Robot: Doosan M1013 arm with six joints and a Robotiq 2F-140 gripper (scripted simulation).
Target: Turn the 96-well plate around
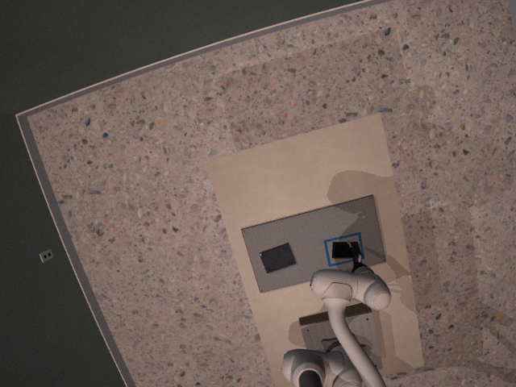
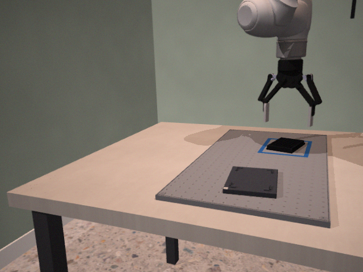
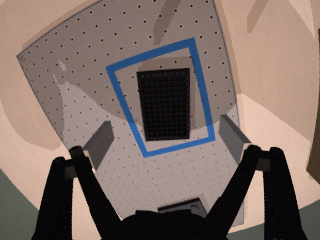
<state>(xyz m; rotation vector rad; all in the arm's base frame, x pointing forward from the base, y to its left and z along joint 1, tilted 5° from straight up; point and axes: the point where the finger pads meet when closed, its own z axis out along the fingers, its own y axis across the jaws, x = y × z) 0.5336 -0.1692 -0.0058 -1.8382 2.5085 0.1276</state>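
My hand is 8 cm above the black 96-well plate. Also, from my hand: small white A1 mark: 11 cm ahead, 43 cm to the left, 8 cm below; then plate nest N1: 6 cm ahead, 35 cm to the left, 8 cm below.
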